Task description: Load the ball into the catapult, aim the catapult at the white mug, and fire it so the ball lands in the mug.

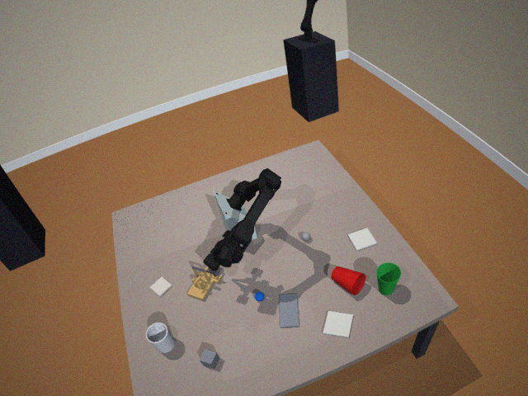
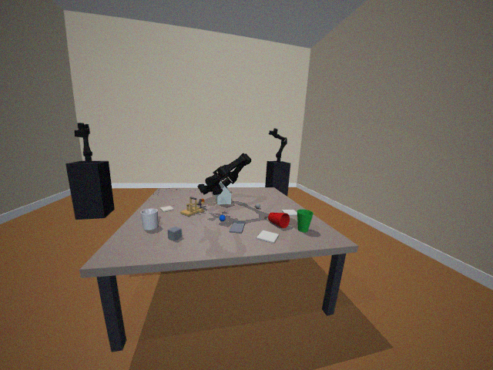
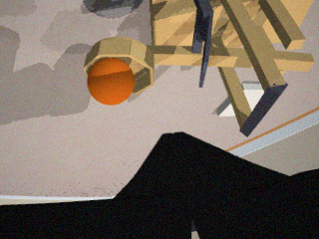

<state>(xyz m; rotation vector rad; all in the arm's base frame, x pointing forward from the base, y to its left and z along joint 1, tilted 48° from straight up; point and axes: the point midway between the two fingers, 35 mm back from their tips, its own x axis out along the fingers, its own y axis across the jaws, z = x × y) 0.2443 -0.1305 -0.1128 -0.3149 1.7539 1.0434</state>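
Now: the orange ball 50 mm behind my gripper tip, 10 mm to the right of it and 70 mm below it. Round my gripper tip: grey slab 320 mm ahead, 180 mm to the left, 120 mm below; blue ball 210 mm ahead, 110 mm to the left, 110 mm below; wooden catapult 50 mm to the right, 80 mm below.
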